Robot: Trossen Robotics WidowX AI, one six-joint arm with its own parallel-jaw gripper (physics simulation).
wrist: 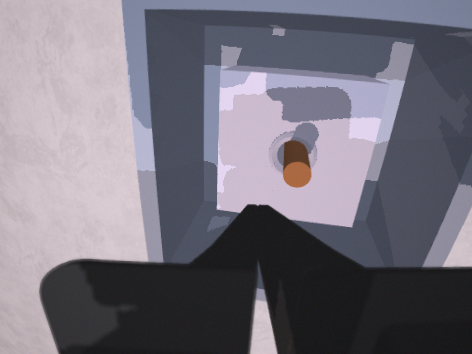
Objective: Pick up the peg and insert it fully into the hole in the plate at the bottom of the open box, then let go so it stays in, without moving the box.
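Places are measured from the arm's base along level axes (x ahead, y left, z up), in metres.
Where they show: gripper, fingertip midpoint: (256, 215).
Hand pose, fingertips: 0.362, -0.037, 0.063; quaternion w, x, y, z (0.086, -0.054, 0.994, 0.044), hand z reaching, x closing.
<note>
Things, the pixels of their top centre, and the offset from my fingertips, as dx, dy, dz. "*": a spot on its surface instead.
- orange-brown peg, top centre: (297, 175) -0.016, -0.005, -0.035
- ringed hole, surface spot: (273, 151) * -0.003, -0.005, -0.063
- pale plate, top centre: (292, 156) -0.014, -0.004, -0.062
- open blue-grey box, top centre: (297, 184) -0.016, -0.005, -0.025
- left wall's rim, surface spot: (141, 150) * +0.061, -0.006, -0.025
- far rim, surface spot: (300, 11) * -0.001, -0.074, -0.025
An orange-brown peg (297, 167) stands up from the ringed hole (273, 151) in the pale plate (250, 180) at the bottom of the open blue-grey box (172, 125). Its round top end shows, and its lower end is at the hole; how deep it sits cannot be told. My black gripper (256, 215) is shut with its fingertips together and holds nothing. In the view the tips are below and a little left of the peg, apart from it. The fingers hide part of the box's near wall.
The box walls rise on all sides of the plate, with the left wall's rim (141, 150) and the far rim (300, 11) in view. A pale, mottled table surface (60, 125) lies to the left of the box.
</note>
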